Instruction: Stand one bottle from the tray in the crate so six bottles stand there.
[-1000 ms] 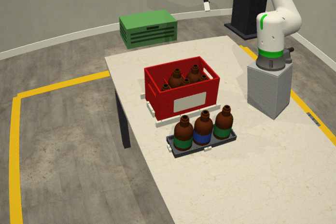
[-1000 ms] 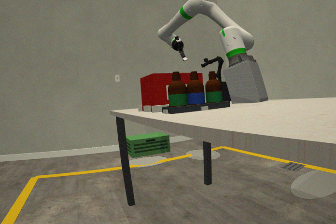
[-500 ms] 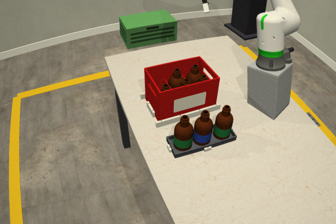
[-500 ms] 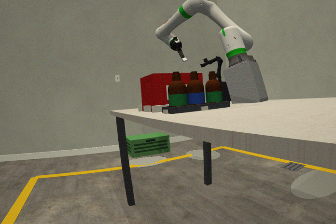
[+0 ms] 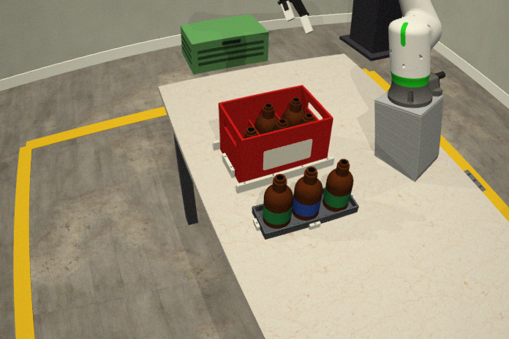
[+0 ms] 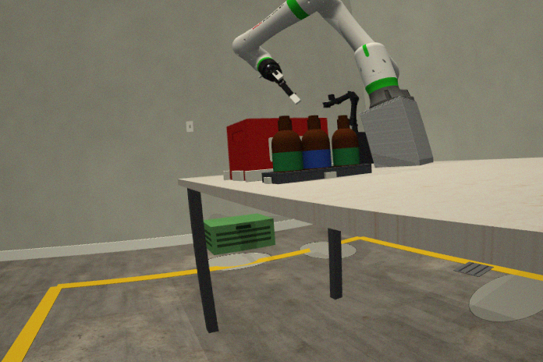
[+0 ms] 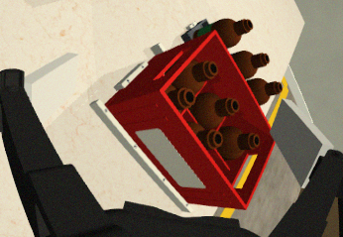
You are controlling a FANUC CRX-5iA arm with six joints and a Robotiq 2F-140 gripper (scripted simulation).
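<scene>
Now: hand 44 cm to the right of the glass bottle, 25 cm above it and 23 cm short of it. Round my hand: grey tray 44 cm to the left, 32 cm below, 22 cm ahead; red crate 25 cm below, 20 cm to the left, 19 cm ahead.
</scene>
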